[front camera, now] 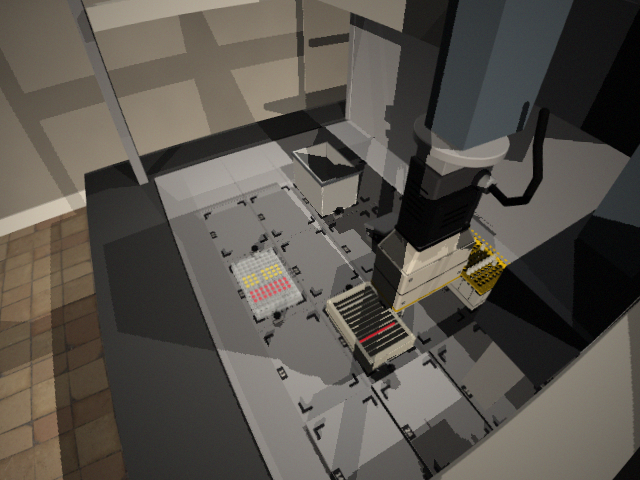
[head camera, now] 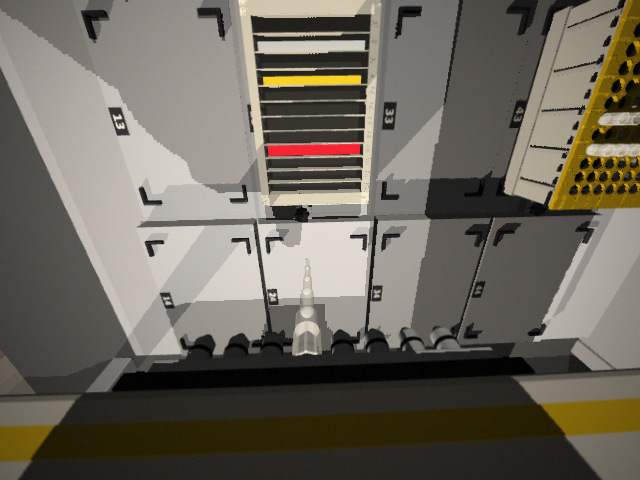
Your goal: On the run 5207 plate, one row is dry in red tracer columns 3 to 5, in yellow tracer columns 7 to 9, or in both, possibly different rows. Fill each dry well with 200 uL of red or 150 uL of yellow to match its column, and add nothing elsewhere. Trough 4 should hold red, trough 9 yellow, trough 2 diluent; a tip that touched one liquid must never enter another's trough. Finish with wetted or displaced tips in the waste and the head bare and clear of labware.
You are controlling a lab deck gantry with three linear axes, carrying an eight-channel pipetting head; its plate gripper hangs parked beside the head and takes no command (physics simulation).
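The run plate has red and yellow wells; a gap crosses the yellow block, the red block looks unbroken. In the head view the trough reservoir has pale liquid second from the top, yellow liquid fourth and red liquid ninth. The pipetting head stands high beside the reservoir. One clear tip is on its fourth nozzle from the left; the other nozzles are bare. Whether the tip holds liquid is unclear. The dark parked plate gripper shows partly beside the head, its fingers indistinct.
The yellow tip rack stands behind the head, partly hidden in the front view, with clear tips in some holes. The open waste bin stands at the back of the deck, its walls rising above the plate.
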